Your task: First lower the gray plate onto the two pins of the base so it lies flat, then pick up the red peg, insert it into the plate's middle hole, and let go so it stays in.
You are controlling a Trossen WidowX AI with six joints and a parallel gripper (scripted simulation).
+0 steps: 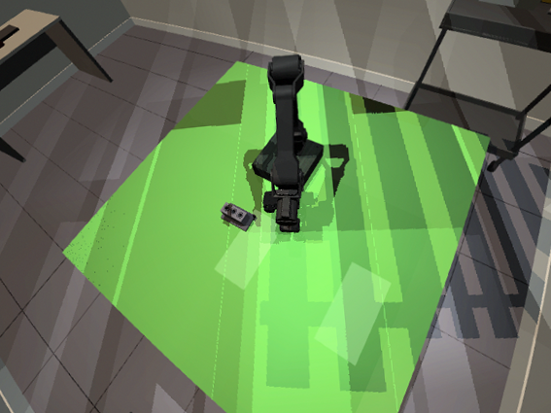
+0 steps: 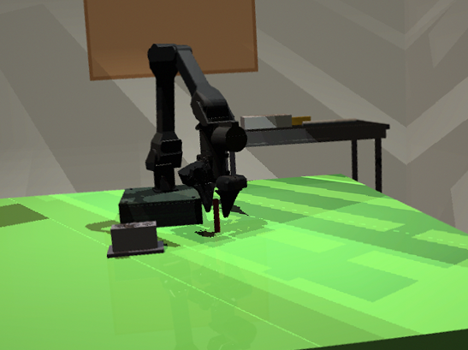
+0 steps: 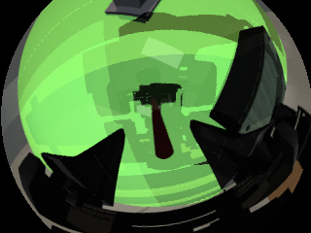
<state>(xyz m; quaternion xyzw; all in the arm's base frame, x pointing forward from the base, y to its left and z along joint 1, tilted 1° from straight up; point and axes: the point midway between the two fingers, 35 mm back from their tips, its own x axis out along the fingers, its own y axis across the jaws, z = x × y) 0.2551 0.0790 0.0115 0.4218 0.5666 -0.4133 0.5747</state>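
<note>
The gray plate lies 200 mm to the right of my gripper tip and 70 mm ahead of it. From my gripper tip the other things lie so: red peg right at my gripper tip.
</note>
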